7 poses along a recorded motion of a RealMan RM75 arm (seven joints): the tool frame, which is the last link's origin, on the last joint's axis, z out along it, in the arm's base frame.
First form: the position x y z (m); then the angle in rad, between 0 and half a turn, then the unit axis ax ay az.
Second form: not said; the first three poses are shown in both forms.
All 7 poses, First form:
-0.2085, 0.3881, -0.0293, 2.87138, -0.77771, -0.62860, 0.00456
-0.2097, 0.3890, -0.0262, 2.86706, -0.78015, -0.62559, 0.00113
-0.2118, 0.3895, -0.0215, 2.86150, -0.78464, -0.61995, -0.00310
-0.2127, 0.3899, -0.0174, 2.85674, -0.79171, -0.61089, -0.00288
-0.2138, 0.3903, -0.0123, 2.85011, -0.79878, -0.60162, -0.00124
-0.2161, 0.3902, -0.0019, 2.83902, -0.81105, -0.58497, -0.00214
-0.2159, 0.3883, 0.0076, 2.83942, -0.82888, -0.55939, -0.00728
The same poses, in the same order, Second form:
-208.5, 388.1, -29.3, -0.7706, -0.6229, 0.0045, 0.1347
-209.7, 389.0, -26.2, -0.7728, -0.6197, 0.0011, 0.1368
-211.8, 389.5, -21.5, -0.7770, -0.6139, -0.0031, 0.1396
-212.7, 389.9, -17.4, -0.7837, -0.6047, -0.0029, 0.1419
-213.8, 390.3, -12.3, -0.7903, -0.5952, -0.0012, 0.1452
-216.1, 390.2, -1.9, -0.8018, -0.5783, -0.0021, 0.1507
-215.9, 388.3, 7.6, -0.8194, -0.5530, -0.0072, 0.1505

